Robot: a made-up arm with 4 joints.
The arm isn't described. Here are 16 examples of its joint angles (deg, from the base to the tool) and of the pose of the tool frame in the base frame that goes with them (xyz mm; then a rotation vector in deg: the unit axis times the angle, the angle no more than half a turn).
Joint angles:
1: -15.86 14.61 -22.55 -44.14
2: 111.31 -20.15 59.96 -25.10
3: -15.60 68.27 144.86 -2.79
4: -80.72 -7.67 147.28 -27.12
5: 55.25 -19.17 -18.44 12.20
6: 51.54 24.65 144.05 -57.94
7: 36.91 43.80 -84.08 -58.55
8: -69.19 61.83 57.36 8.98
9: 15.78 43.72 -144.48 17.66
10: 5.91 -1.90 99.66 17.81
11: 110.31 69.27 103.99 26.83
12: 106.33 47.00 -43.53 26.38
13: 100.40 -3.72 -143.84 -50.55
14: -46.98 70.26 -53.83 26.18
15: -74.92 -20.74 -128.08 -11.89
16: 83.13 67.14 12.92 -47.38
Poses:
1: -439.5 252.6 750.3 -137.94 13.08 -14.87
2: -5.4 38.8 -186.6 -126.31 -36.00 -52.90
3: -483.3 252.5 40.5 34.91 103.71 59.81
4: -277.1 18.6 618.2 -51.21 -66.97 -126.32
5: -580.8 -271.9 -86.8 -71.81 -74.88 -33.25
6: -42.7 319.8 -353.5 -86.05 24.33 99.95
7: -580.1 646.3 -77.3 85.38 -19.59 154.64
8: 66.3 23.7 659.5 -45.17 142.01 16.96
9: -765.1 314.9 -182.9 62.91 110.87 115.48
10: -300.3 -187.7 49.8 -56.19 79.36 59.54
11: 337.9 120.1 -401.7 3.72 -14.56 13.71
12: -22.8 222.2 -729.5 7.69 -86.64 -114.29
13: 357.9 140.2 -753.1 -82.18 51.19 128.20
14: -186.0 461.4 877.7 -114.01 21.50 -47.58
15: -215.7 -281.8 1002.6 -73.25 -31.95 -46.67
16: -356.2 298.2 -73.5 -63.71 22.35 -76.19
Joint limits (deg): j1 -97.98..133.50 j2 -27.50..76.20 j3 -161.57..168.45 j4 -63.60..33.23
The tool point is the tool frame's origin. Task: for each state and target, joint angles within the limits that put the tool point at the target. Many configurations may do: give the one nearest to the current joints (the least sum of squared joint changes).
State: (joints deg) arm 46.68 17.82 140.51 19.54
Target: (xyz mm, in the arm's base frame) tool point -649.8 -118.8 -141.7
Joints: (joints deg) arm 10.95 15.24 167.22 33.23
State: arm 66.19 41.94 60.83 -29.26
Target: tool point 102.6 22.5 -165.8
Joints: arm 98.71 28.70 86.65 -19.88
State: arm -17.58 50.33 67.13 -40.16
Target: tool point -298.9 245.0 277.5
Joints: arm 21.34 26.45 41.04 -57.19
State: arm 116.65 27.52 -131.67 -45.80
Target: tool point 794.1 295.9 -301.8
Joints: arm 133.50 22.59 -160.48 -29.89
